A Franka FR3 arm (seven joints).
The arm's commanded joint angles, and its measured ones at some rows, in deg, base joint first. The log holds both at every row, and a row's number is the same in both.
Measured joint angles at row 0:
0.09 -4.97 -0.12 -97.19 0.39 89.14 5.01
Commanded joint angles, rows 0 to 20:
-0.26 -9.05 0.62 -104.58 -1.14 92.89 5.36
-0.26 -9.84 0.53 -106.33 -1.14 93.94 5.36
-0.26 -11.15 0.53 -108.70 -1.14 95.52 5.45
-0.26 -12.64 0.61 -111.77 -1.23 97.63 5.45
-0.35 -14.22 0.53 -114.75 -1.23 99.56 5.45
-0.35 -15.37 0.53 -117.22 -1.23 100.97 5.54
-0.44 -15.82 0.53 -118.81 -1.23 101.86 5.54
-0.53 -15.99 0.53 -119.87 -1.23 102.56 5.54
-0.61 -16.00 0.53 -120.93 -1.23 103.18 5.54
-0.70 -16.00 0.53 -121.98 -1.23 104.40 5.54
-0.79 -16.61 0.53 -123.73 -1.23 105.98 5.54
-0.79 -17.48 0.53 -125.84 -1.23 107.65 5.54
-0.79 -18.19 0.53 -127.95 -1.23 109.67 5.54
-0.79 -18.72 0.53 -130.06 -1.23 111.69 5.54
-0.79 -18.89 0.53 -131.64 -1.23 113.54 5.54
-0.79 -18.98 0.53 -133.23 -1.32 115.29 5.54
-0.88 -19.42 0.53 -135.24 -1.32 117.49 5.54
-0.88 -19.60 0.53 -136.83 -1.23 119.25 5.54
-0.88 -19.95 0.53 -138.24 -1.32 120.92 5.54
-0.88 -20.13 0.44 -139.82 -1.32 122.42 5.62
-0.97 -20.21 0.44 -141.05 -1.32 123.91 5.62
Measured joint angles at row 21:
0.04 -17.05 -0.09 -134.83 -0.45 118.67 5.01
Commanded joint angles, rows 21 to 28:
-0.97 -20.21 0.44 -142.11 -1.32 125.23 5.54
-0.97 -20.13 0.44 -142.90 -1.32 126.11 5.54
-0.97 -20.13 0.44 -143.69 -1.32 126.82 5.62
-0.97 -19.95 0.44 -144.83 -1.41 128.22 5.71
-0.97 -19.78 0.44 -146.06 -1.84 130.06 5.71
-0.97 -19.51 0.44 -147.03 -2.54 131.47 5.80
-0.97 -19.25 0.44 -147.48 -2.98 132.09 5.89
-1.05 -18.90 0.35 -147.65 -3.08 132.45 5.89
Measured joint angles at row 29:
-0.28 -17.76 -0.10 -144.38 -1.50 129.20 5.02
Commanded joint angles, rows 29 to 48:
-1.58 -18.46 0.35 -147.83 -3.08 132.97 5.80
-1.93 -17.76 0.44 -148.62 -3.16 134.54 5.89
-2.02 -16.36 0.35 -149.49 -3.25 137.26 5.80
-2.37 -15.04 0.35 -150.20 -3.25 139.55 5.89
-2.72 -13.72 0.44 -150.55 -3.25 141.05 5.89
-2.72 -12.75 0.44 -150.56 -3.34 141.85 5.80
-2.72 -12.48 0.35 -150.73 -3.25 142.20 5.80
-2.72 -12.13 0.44 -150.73 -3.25 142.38 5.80
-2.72 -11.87 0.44 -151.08 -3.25 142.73 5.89
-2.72 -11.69 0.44 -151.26 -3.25 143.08 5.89
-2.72 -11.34 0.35 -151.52 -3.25 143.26 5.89
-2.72 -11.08 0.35 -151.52 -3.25 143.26 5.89
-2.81 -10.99 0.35 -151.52 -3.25 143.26 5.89
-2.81 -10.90 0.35 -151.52 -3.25 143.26 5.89
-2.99 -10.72 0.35 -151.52 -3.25 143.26 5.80
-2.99 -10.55 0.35 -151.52 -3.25 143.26 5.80
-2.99 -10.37 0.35 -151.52 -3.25 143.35 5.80
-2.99 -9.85 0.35 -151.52 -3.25 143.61 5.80
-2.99 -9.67 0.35 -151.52 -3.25 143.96 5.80
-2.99 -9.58 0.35 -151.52 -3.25 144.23 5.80
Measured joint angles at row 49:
-2.02 -10.00 -0.17 -150.42 -2.22 141.91 5.04
